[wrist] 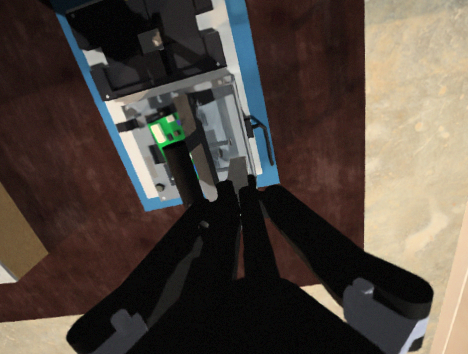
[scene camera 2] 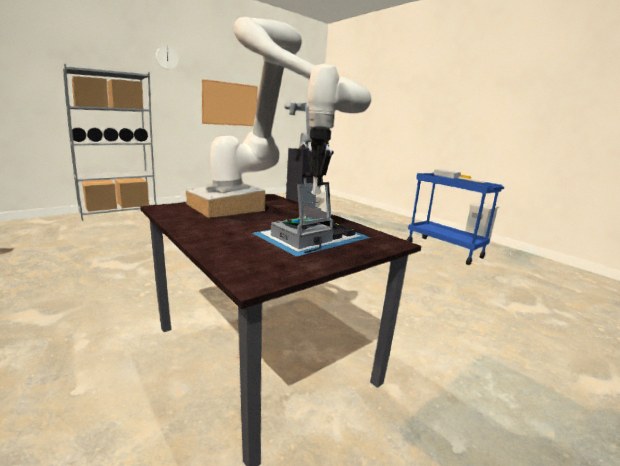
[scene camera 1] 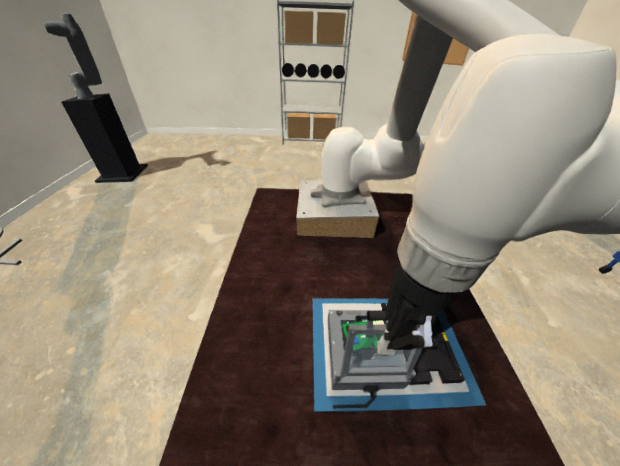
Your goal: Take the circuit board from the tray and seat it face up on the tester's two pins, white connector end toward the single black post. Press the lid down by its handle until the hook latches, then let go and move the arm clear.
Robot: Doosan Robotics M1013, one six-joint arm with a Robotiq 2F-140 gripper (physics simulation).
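Where they show: gripper, fingertip midpoint: (wrist: 240, 169) (scene camera 2: 316, 194) (scene camera 1: 385, 350); arm's base at its link origin: (scene camera 2: 228, 188) (scene camera 1: 340, 194).
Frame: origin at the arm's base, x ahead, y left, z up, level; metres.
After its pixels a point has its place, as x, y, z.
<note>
The green circuit board (scene camera 1: 368, 342) (scene camera 2: 295, 220) @[0.630, -0.081, -0.011] (wrist: 167, 131) @[0.601, -0.005, -0.023] lies face up in the grey tester (scene camera 1: 338, 360) @[0.663, -0.117, -0.039] (scene camera 2: 300, 235) @[0.710, -0.128, -0.041], partly hidden by the lid and handle. Its white connector (wrist: 158, 132) @[0.590, -0.001, -0.017] shows in the wrist view. Pin seating cannot be made out. The clear lid's grey frame (scene camera 2: 300, 205) @[0.691, -0.119, 0.067] stands raised, nearly upright. Its black handle (scene camera 1: 374, 315) @[0.673, -0.081, 0.178] (wrist: 181, 167) @[0.676, -0.012, 0.179] sticks out from the frame. My gripper (scene camera 1: 384, 345) @[0.704, -0.053, 0.104] (scene camera 2: 316, 190) @[0.704, -0.053, 0.104] (wrist: 240, 169) @[0.704, -0.053, 0.104] is shut and empty, with its tips close to the raised lid; contact is unclear. The black tray (scene camera 1: 436, 365) @[0.683, 0.138, -0.081] (scene camera 2: 349, 232) @[0.723, 0.150, -0.076] (wrist: 215, 47) @[0.709, 0.087, -0.071] is beside the tester.
A blue-bordered mat (scene camera 1: 320, 403) @[0.735, -0.164, -0.097] (scene camera 2: 295, 252) @[0.721, -0.159, -0.097] (wrist: 270, 179) @[0.733, -0.166, -0.097] lies under the tester and tray on the dark table (scene camera 1: 260, 350) @[0.602, -0.310, -0.099] (scene camera 2: 215, 245) @[0.493, -0.354, -0.099]. A bent black rod (scene camera 1: 350, 405) @[0.746, -0.097, -0.091] (wrist: 270, 147) @[0.750, -0.099, -0.092] is at the tester's side. The arm's base block (scene camera 1: 335, 226) @[0.161, -0.043, -0.045] (scene camera 2: 233, 204) @[0.159, -0.066, -0.046] stands farther back.
</note>
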